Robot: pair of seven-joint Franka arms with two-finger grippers.
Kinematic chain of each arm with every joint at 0, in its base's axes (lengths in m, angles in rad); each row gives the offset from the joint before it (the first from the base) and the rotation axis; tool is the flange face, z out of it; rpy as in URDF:
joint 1: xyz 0 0 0.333 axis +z
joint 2: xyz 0 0 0 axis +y
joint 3: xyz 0 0 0.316 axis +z
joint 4: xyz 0.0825 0 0 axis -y
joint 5: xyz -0.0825 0 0.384 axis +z
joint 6: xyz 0 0 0 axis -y
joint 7: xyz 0.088 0 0 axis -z
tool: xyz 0 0 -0.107 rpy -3.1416 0 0
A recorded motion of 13 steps. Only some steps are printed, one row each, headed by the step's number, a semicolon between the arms.
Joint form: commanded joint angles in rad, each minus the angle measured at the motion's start. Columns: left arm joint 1, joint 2, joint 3, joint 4, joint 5, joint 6, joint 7; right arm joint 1, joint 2, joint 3, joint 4, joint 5, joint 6, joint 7.
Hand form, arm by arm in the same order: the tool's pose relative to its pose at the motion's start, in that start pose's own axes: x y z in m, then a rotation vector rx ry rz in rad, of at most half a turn. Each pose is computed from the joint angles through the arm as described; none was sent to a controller.
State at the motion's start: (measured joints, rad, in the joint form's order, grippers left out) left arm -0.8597 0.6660 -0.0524 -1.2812 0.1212 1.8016 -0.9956; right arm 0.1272 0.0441 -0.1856 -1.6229 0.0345 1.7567 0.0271
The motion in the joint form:
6: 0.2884 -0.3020 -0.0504 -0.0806 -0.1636 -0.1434 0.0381; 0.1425 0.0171 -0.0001 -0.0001 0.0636 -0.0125 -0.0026
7: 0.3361 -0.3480 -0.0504 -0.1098 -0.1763 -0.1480 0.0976; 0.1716 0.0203 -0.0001 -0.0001 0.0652 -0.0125 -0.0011
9: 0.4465 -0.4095 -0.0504 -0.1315 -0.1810 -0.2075 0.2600; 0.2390 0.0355 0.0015 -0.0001 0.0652 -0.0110 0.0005
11: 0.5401 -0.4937 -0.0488 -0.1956 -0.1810 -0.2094 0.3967; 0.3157 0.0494 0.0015 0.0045 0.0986 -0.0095 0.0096
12: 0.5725 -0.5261 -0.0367 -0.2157 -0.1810 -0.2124 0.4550; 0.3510 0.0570 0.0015 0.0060 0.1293 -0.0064 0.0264
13: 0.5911 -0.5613 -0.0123 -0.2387 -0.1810 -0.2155 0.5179; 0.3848 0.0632 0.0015 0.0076 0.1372 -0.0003 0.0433
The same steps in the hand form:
6: 0.0729 -0.1701 -0.1362 -0.1699 -0.1108 -0.2286; -0.0084 -0.0892 0.0126 0.0689 -0.0391 -0.1323
7: 0.0824 -0.2018 -0.1472 -0.1897 -0.1068 -0.2168; -0.0114 -0.1063 0.0147 0.0716 -0.0440 -0.1594
9: 0.1051 -0.2724 -0.1601 -0.1899 -0.1131 -0.1597; -0.0191 -0.1468 0.0239 0.0716 -0.0610 -0.2260
11: 0.1128 -0.3353 -0.1714 -0.2041 -0.0864 -0.1182; -0.0321 -0.1942 0.0296 0.1043 -0.0787 -0.2862
12: 0.1156 -0.3633 -0.1765 -0.2083 -0.0729 -0.1046; -0.0395 -0.2171 0.0328 0.1328 -0.0909 -0.2976
13: 0.1157 -0.3904 -0.1816 -0.2108 -0.0585 -0.0850; -0.0466 -0.2371 0.0349 0.1403 -0.0948 -0.3120

